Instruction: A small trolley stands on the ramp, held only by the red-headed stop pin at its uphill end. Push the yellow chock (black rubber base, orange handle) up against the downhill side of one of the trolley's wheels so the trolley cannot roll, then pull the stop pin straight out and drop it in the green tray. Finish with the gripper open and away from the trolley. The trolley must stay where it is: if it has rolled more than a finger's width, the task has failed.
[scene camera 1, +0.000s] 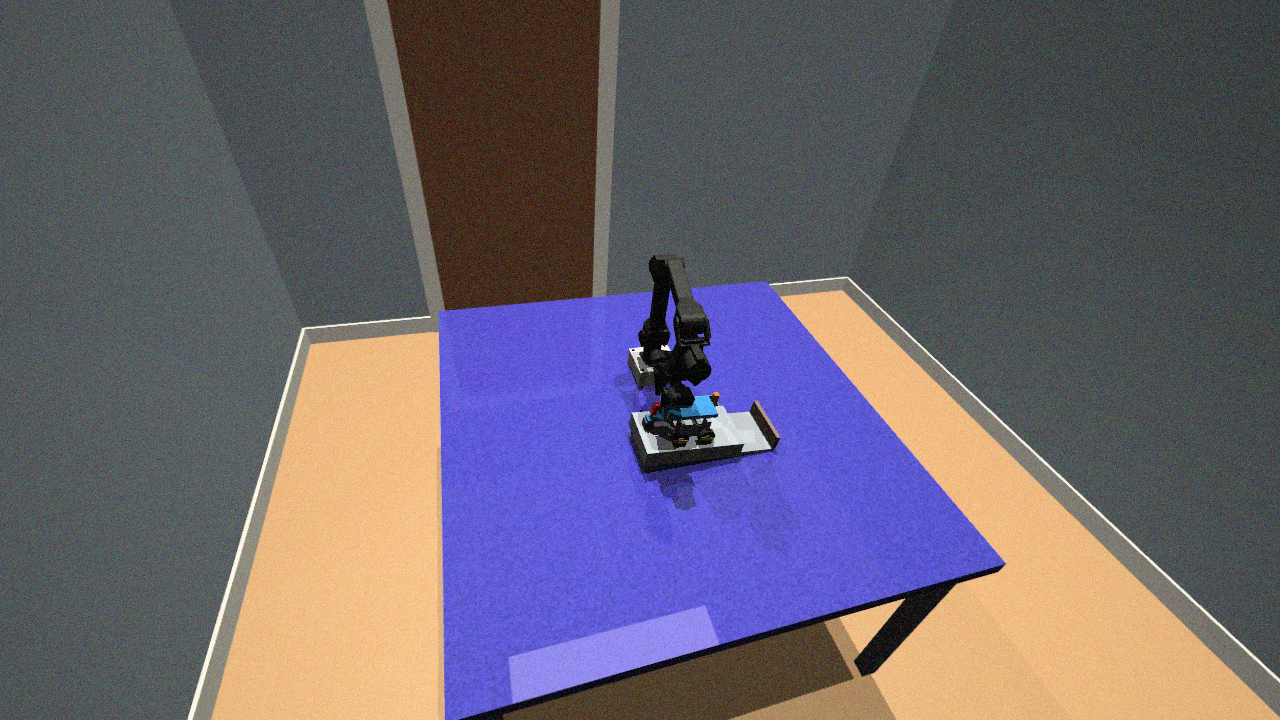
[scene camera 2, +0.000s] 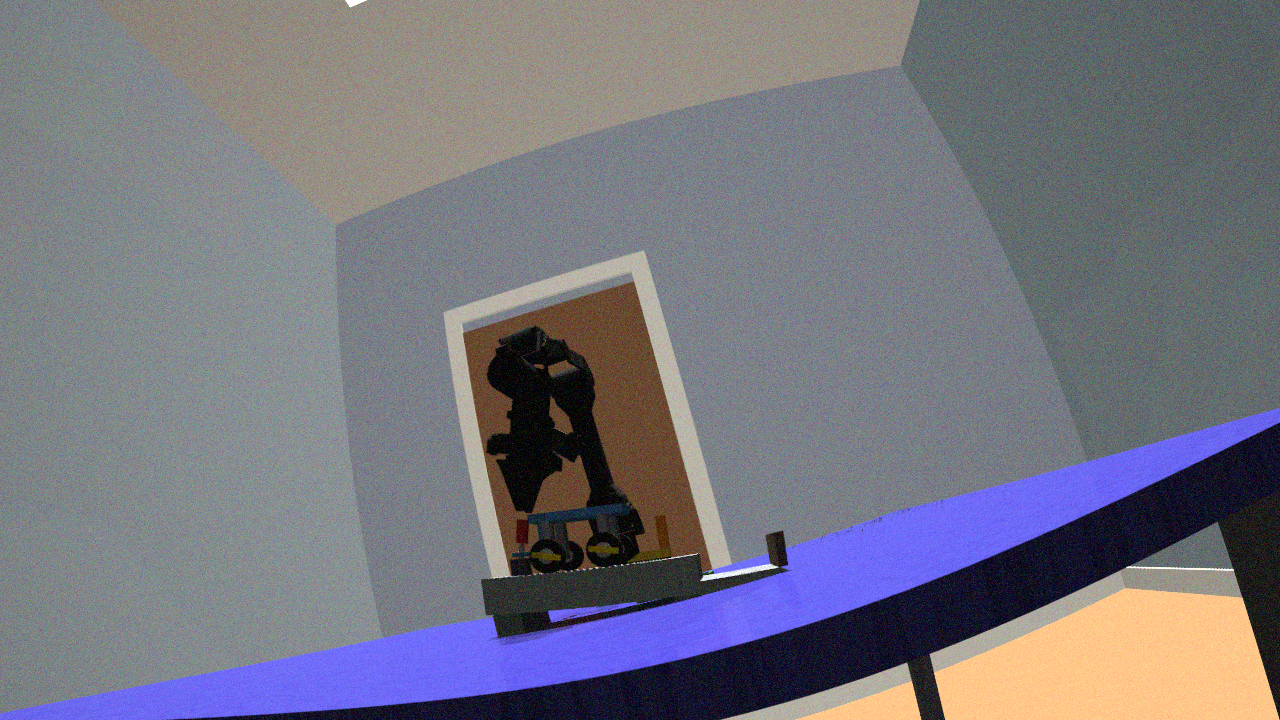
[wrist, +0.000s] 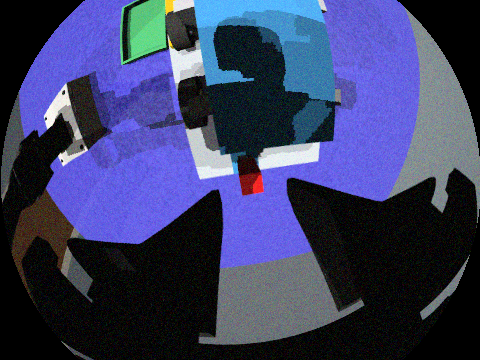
Note:
In view: the gripper (scene camera 2: 523, 512), a trolley (scene camera 2: 548, 555) and a red-headed stop pin (wrist: 251, 179).
The trolley also shows in scene camera 1 (scene camera 1: 702, 407) and in the wrist view (wrist: 270, 82). The gripper is seen too in scene camera 1 (scene camera 1: 659, 400) and in the wrist view (wrist: 254, 191).

